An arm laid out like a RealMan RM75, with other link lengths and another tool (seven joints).
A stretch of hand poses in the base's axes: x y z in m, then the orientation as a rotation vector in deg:
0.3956 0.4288 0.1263 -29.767 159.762 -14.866
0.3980 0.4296 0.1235 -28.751 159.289 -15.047
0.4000 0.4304 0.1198 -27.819 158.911 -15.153
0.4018 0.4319 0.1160 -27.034 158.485 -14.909
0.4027 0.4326 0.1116 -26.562 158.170 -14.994
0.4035 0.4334 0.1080 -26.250 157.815 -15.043
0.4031 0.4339 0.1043 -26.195 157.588 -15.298
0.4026 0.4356 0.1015 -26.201 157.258 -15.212
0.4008 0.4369 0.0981 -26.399 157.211 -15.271
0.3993 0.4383 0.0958 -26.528 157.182 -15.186
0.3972 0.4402 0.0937 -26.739 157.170 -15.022
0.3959 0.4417 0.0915 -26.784 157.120 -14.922
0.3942 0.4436 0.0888 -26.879 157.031 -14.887
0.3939 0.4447 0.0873 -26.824 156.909 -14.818
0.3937 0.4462 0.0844 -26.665 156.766 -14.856
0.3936 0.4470 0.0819 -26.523 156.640 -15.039
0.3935 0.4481 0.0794 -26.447 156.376 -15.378
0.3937 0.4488 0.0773 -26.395 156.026 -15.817
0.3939 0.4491 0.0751 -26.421 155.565 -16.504
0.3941 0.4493 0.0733 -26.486 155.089 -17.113
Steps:
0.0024 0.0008 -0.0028 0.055 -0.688 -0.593
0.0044 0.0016 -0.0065 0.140 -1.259 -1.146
0.0062 0.0031 -0.0103 0.453 -1.826 -1.556
0.0071 0.0038 -0.0147 0.486 -2.232 -1.818
0.0079 0.0046 -0.0183 0.527 -2.642 -1.962
0.0075 0.0051 -0.0220 0.378 -2.884 -1.982
0.0070 0.0068 -0.0248 0.470 -3.198 -1.903
0.0052 0.0081 -0.0282 0.407 -3.205 -1.768
0.0037 0.0095 -0.0305 0.453 -3.202 -1.666
0.0016 0.0114 -0.0326 0.541 -3.163 -1.504
0.0003 0.0129 -0.0348 0.610 -3.197 -1.453
-0.0014 0.0148 -0.0375 0.630 -3.261 -1.368
-0.0017 0.0159 -0.0390 0.698 -3.387 -1.373
-0.0019 0.0174 -0.0419 0.706 -3.561 -1.455
-0.0020 0.0182 -0.0444 0.608 -3.721 -1.546
-0.0021 0.0193 -0.0469 0.406 -4.006 -1.582
-0.0019 0.0200 -0.0490 0.138 -4.374 -1.596
-0.0017 0.0203 -0.0512 -0.306 -4.840 -1.563
-0.0015 0.0205 -0.0530 -0.701 -5.308 -1.492

